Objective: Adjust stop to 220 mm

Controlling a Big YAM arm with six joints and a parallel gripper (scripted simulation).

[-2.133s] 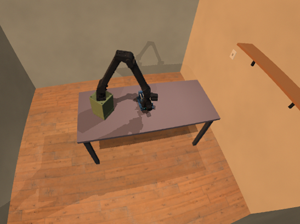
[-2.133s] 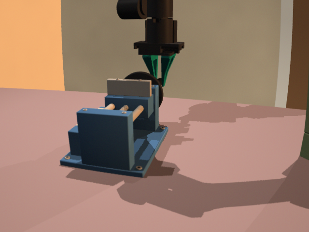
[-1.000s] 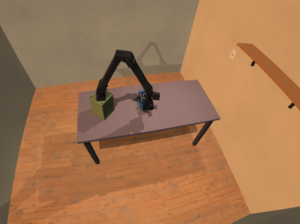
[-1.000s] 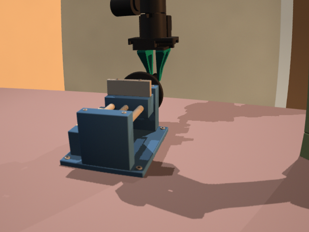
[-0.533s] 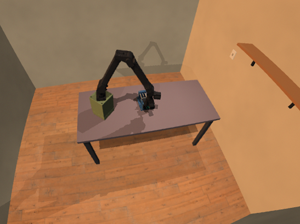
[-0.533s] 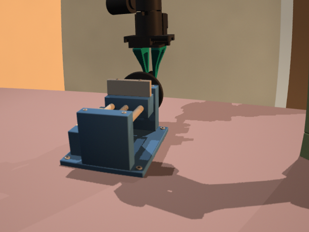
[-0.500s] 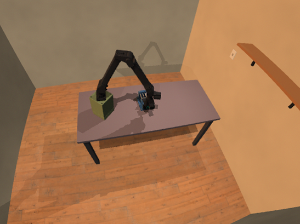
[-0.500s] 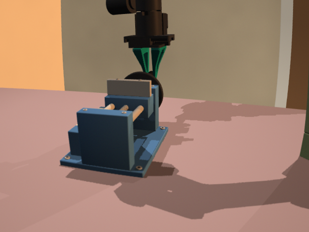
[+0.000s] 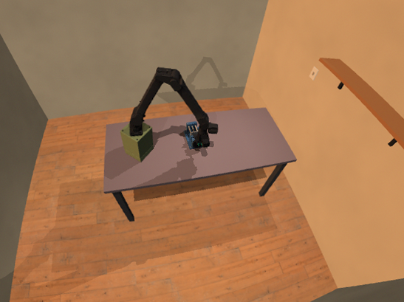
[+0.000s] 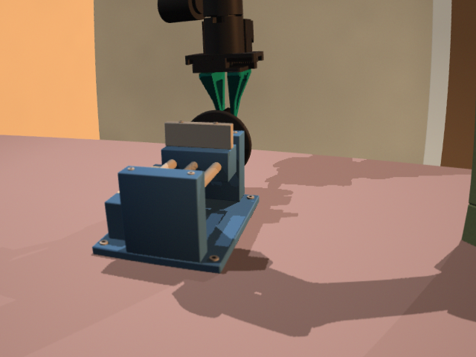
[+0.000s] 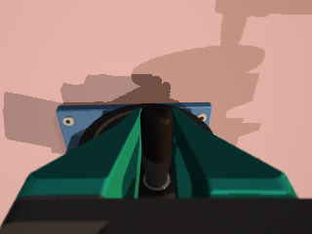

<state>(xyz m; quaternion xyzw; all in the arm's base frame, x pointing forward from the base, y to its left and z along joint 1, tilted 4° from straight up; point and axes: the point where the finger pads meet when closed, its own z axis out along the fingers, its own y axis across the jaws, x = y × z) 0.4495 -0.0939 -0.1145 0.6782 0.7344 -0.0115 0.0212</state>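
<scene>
Now: hand 12 cm to the right of the grey stop plate, 2 cm above it and 1 cm short of it. From my hand the other things lie so: black crank handle: 1 cm to the left.
</scene>
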